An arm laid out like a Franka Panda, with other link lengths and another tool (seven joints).
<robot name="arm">
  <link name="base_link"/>
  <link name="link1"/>
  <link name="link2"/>
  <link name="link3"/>
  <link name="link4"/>
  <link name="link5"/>
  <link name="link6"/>
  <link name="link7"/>
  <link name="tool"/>
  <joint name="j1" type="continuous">
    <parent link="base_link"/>
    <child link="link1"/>
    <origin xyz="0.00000 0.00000 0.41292"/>
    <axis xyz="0 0 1"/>
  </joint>
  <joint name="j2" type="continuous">
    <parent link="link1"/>
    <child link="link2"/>
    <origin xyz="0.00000 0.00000 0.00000" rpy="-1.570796 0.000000 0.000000"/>
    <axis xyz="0 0 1"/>
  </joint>
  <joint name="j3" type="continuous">
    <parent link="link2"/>
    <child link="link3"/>
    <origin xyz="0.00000 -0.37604 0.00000" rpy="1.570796 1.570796 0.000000"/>
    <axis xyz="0 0 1"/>
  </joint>
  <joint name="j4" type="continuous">
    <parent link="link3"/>
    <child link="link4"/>
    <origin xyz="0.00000 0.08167 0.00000" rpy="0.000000 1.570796 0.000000"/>
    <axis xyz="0 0 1"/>
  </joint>
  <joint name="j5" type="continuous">
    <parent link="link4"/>
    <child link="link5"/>
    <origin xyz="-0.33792 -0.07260 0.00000" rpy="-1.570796 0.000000 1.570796"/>
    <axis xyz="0 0 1"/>
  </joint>
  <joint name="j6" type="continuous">
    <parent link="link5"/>
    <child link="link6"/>
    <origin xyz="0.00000 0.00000 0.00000" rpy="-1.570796 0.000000 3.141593"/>
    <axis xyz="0 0 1"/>
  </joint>
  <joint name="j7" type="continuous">
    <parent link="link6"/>
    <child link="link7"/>
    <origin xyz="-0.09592 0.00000 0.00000" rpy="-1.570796 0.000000 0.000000"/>
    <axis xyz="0 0 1"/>
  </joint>
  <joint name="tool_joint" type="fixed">
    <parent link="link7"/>
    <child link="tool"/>
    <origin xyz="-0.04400 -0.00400 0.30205" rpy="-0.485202 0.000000 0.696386"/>
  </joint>
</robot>
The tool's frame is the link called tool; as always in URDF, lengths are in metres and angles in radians. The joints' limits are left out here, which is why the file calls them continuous.
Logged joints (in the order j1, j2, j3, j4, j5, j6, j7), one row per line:
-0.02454 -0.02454 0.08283 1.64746 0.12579 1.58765 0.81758
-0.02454 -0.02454 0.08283 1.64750 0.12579 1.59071 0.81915
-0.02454 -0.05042 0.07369 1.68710 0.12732 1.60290 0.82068
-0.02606 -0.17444 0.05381 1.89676 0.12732 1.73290 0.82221
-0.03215 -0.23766 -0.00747 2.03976 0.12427 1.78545 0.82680
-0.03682 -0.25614 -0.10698 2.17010 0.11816 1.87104 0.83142
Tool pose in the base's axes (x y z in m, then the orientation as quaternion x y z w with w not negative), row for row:
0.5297 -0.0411 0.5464 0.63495 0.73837 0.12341 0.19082
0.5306 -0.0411 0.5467 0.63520 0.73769 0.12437 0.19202
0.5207 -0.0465 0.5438 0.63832 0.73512 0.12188 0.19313
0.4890 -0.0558 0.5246 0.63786 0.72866 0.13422 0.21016
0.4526 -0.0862 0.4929 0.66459 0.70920 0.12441 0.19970
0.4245 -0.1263 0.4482 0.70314 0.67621 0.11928 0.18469
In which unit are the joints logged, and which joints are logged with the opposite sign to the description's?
The joints are logged in radians. Opposite sign: j4, j5.
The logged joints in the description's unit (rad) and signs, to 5 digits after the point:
-0.02454 -0.02454 0.08283 -1.64746 -0.12579 1.58765 0.81758
-0.02454 -0.02454 0.08283 -1.64750 -0.12579 1.59071 0.81915
-0.02454 -0.05042 0.07369 -1.68710 -0.12732 1.60290 0.82068
-0.02606 -0.17444 0.05381 -1.89676 -0.12732 1.73290 0.82221
-0.03215 -0.23766 -0.00747 -2.03976 -0.12427 1.78545 0.82680
-0.03682 -0.25614 -0.10698 -2.17010 -0.11816 1.87104 0.83142

